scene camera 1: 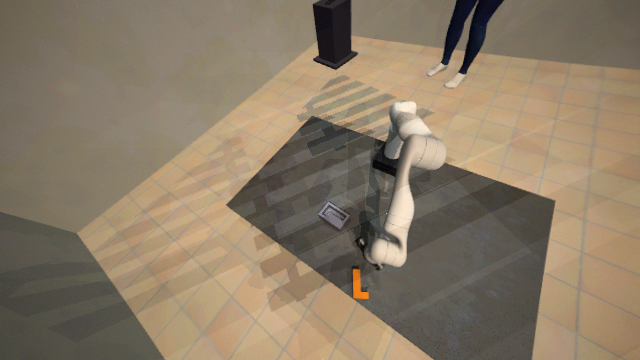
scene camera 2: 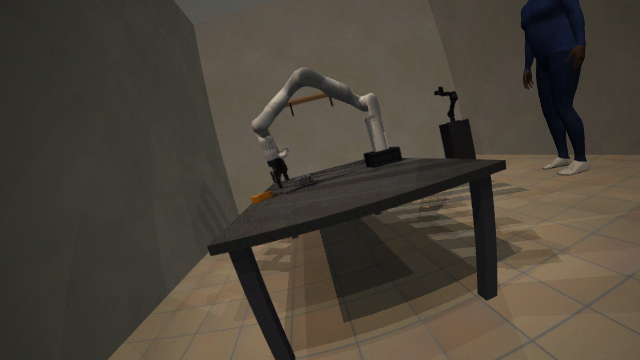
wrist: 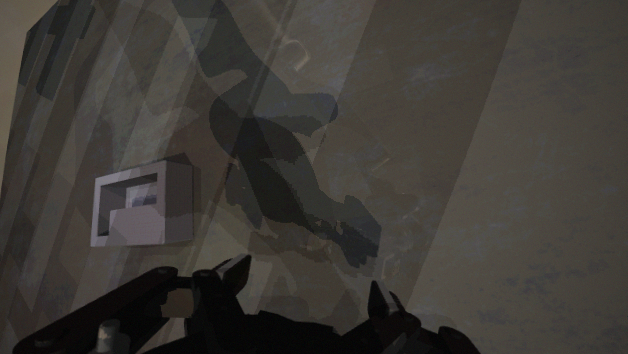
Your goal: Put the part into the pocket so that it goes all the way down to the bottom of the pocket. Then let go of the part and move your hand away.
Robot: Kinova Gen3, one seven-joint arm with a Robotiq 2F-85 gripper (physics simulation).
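Pixels of known places: gripper, fingertip midpoint: (scene camera 2: pixel 284 184) (wrist: pixel 308 281); arm's base at its link origin: (scene camera 1: pixel 392 152) (scene camera 2: pixel 380 150).
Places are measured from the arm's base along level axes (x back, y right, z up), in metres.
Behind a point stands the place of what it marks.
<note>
The part, an orange L-shaped bar (scene camera 1: pixel 356 285) {y -0.290, x -0.659, z -0.049 m} (scene camera 2: pixel 262 197) {y -0.300, x -0.645, z -0.065 m}, lies flat on the dark table near its edge, apart from the pocket; it does not show in the wrist view. The pocket is a recess in a pale grey-lilac block (scene camera 1: pixel 329 223) {y -0.009, x -0.536, z -0.060 m} (scene camera 2: pixel 305 179) {y -0.065, x -0.461, z -0.054 m} (wrist: pixel 178 205) {y -0.069, x -0.487, z -0.060 m} on the table. Its recess shows no orange part. My gripper (scene camera 1: pixel 370 255) {y -0.237, x -0.534, z -0.035 m} (scene camera 2: pixel 282 183) {y -0.237, x -0.534, z -0.035 m} (wrist: pixel 308 281) {y -0.237, x -0.534, z -0.035 m} is open and empty, low above the table. In scene camera 1 it is between the block and the part, a little to their right, and the arm partly covers it.
The dark table (scene camera 1: pixel 475 250) {y -0.562, x -0.183, z -0.079 m} (scene camera 2: pixel 390 192) {y -0.727, x -0.111, z -0.079 m} (wrist: pixel 525 200) {y -0.384, x -0.475, z -0.079 m} bears the arm's black base (scene camera 1: pixel 384 165) {y -0.012, x -0.088, z -0.018 m} (scene camera 2: pixel 383 157) {y -0.098, x -0.010, z -0.037 m} at the back. A dark pedestal (scene camera 1: pixel 334 35) (scene camera 2: pixel 457 140) and a standing person (scene camera 1: pixel 475 37) (scene camera 2: pixel 557 70) are beyond the table. Shadows cross the table top.
</note>
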